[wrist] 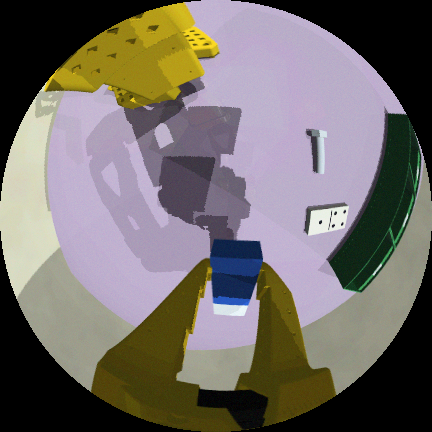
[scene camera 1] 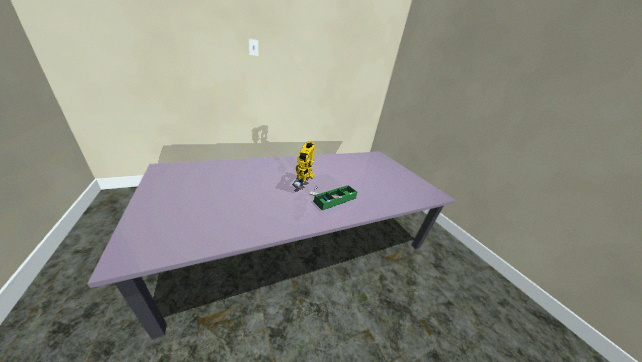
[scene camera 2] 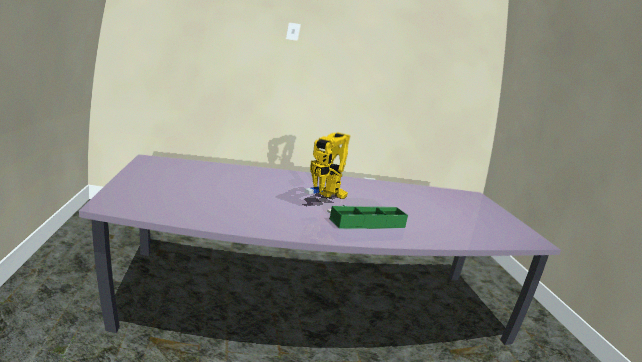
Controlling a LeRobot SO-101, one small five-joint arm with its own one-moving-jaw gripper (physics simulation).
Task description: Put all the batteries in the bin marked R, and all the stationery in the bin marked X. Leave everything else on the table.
I see a green three-compartment bin and a white domino.
